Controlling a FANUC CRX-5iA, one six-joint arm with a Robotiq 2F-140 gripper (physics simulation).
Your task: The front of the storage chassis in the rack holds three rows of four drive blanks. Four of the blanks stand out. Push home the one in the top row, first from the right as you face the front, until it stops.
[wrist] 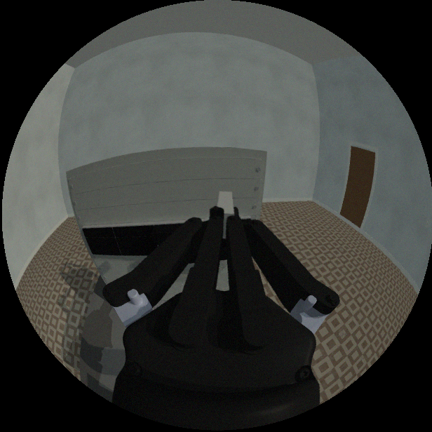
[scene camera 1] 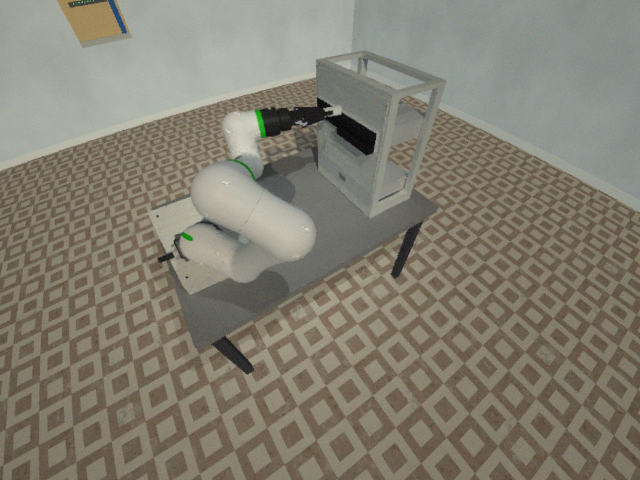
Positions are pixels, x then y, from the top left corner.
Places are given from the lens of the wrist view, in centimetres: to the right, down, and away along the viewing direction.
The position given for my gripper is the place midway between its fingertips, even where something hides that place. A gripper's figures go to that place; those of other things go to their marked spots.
my gripper (wrist: pixel 224 201): 1, -2, 20
grey rack (wrist: pixel 125 206): -20, -2, 30
